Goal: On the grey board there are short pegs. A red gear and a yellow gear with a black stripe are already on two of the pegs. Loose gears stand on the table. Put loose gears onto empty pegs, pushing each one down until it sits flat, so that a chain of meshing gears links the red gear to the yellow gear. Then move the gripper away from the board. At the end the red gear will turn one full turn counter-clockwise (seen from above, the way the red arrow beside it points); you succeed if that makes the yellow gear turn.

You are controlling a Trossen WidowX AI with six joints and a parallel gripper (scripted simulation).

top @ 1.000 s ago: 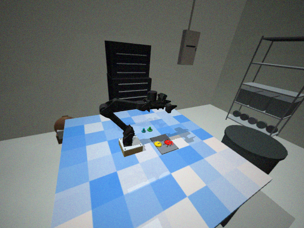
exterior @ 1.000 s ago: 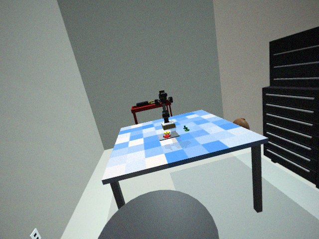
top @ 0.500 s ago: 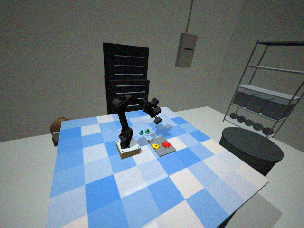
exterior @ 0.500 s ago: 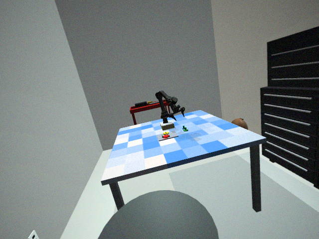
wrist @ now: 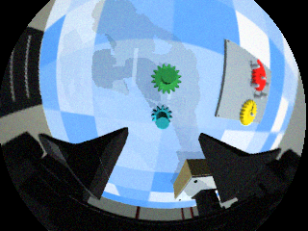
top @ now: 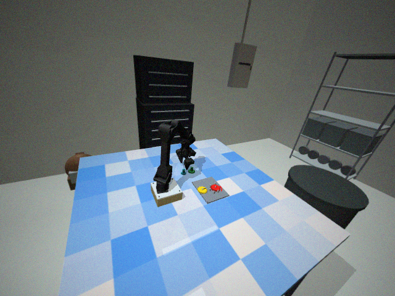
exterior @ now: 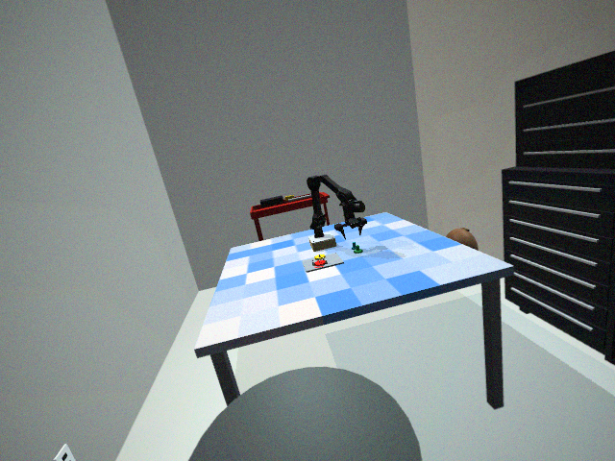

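The teal gear lies 50 mm below my gripper tip. The rest, counted from my gripper tip: yellow gear 70 mm ahead, 210 mm to the right, 50 mm below; then red gear 160 mm ahead, 220 mm to the right, 50 mm below; then green gear 70 mm ahead, 10 mm to the left, 50 mm below.
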